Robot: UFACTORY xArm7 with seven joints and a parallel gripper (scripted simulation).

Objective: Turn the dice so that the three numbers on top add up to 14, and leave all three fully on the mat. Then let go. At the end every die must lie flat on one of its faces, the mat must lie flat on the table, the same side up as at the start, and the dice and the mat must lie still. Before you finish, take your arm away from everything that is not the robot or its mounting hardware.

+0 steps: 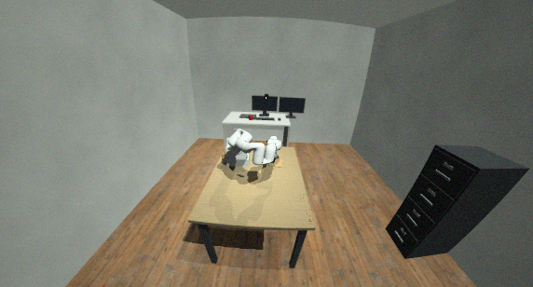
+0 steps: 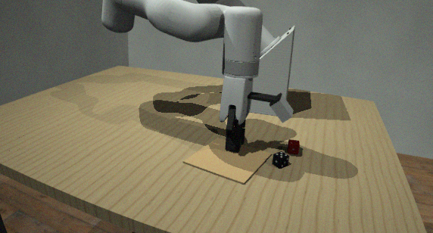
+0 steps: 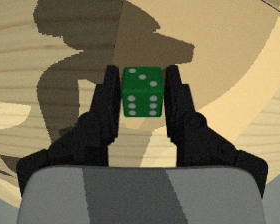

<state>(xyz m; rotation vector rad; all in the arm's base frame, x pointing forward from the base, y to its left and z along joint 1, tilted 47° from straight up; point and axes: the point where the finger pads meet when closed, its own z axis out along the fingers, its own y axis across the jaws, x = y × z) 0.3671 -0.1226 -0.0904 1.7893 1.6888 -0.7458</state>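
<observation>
Now: hand 1 cm above the green die. From my hand the other things lie so: red die (3 cm behind, 13 cm to the left, 1 cm below); black die (4 cm ahead, 11 cm to the left, 1 cm below); tan mat (5 cm ahead, 2 cm below).
</observation>
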